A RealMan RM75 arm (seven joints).
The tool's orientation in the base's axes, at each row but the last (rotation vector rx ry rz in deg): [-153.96, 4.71, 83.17]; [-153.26, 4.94, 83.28]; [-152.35, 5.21, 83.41]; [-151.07, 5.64, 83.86]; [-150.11, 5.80, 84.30]
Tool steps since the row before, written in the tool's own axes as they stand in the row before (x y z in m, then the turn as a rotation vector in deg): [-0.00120, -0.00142, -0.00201, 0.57, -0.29, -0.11]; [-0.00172, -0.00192, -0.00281, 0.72, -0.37, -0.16]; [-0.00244, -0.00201, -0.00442, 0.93, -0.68, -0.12]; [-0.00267, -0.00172, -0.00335, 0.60, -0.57, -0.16]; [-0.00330, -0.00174, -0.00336, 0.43, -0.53, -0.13]
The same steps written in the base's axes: [0.00114, 0.00122, 0.00217, 0.43, 0.27, -0.40]; [0.00159, 0.00160, 0.00307, 0.56, 0.35, -0.50]; [0.00259, 0.00145, 0.00455, 0.67, 0.66, -0.67]; [0.00160, 0.00123, 0.00415, 0.52, 0.54, -0.38]; [0.00133, 0.00119, 0.00469, 0.40, 0.51, -0.26]
